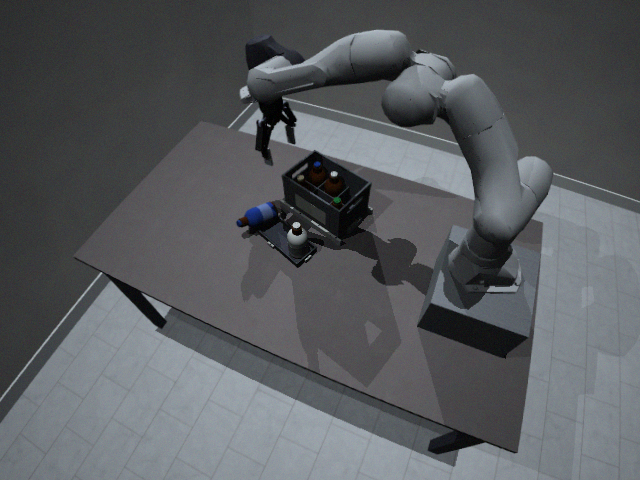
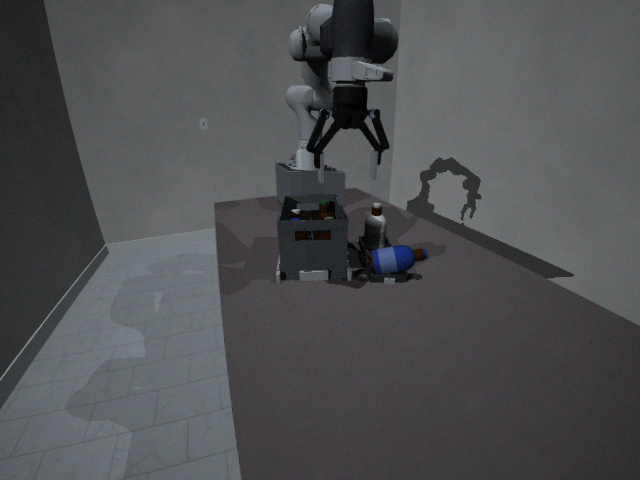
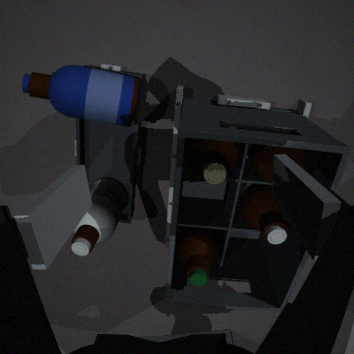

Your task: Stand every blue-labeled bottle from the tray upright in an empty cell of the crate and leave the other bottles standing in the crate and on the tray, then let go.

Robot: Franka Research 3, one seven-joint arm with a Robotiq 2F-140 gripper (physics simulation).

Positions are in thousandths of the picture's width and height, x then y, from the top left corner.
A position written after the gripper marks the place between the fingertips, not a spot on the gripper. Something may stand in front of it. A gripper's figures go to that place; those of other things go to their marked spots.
Scene:
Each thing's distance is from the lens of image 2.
gripper (image 2: 543, 374): 0.69 m
white-labeled bottle (image 2: 587, 468): 0.92 m
blue-labeled bottle (image 2: 615, 541): 0.76 m
The marked spots on the blue-labeled bottle and the white-labeled bottle are 0.20 m apart.

